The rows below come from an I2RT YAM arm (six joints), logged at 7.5 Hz.
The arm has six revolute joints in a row. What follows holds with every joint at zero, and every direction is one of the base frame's.
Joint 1 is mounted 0.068 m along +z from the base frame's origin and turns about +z.
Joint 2 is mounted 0.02 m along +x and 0.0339 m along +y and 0.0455 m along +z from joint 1 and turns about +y.
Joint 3 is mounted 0.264 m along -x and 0.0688 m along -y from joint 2 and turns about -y.
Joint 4 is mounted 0.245 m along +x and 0.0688 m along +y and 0.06 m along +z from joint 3 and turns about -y.
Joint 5 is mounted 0.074 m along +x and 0.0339 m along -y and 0.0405 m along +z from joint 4 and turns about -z.
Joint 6 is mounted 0.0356 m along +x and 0.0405 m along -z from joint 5 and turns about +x.
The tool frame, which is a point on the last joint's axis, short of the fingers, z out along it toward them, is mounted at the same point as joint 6; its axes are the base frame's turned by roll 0, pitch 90 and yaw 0 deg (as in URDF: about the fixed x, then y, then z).
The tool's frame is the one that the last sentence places.
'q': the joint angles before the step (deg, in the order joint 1, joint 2, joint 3, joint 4, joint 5, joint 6). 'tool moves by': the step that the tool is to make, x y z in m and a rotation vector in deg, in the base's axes. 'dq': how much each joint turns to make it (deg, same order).
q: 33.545 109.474 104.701 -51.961 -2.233 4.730
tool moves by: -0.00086 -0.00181 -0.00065 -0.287 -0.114 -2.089
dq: -0.024 -0.435 -0.727 0.270 1.385 1.562
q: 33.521 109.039 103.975 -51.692 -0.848 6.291
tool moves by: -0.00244 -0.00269 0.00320 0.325 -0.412 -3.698
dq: 0.051 -0.948 -0.658 0.223 2.034 3.150
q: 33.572 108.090 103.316 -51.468 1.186 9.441
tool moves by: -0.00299 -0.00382 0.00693 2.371 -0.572 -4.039
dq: -0.141 -1.529 -0.837 0.978 0.846 4.153
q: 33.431 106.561 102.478 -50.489 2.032 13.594
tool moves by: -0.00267 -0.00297 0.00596 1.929 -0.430 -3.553
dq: -0.060 -1.189 -0.494 0.568 0.946 3.636
